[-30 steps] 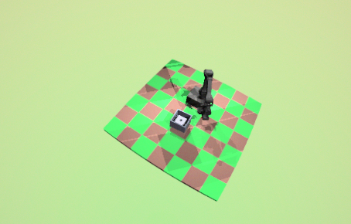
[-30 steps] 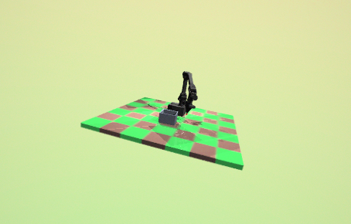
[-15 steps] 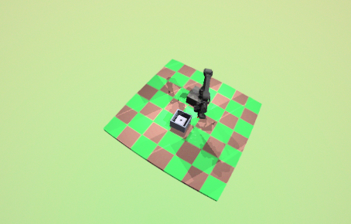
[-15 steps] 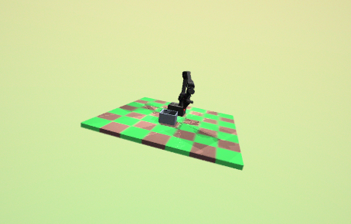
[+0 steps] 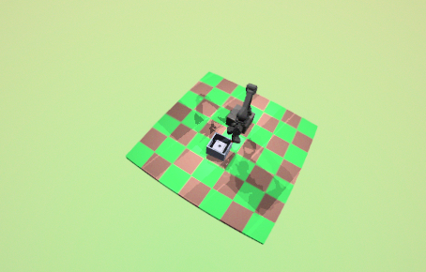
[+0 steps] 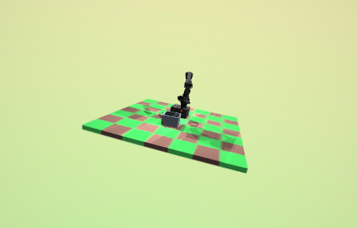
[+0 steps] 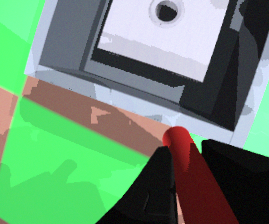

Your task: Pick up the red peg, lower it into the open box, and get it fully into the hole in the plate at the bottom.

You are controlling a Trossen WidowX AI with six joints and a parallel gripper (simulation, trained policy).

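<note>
Right now the red peg is 1 cm behind my gripper tip and 2 cm above it. The rest, counted from my gripper tip: plate: 5 cm ahead, 7 cm to the right, 11 cm below; grey box: 5 cm ahead, 7 cm to the right, 13 cm below.
</note>
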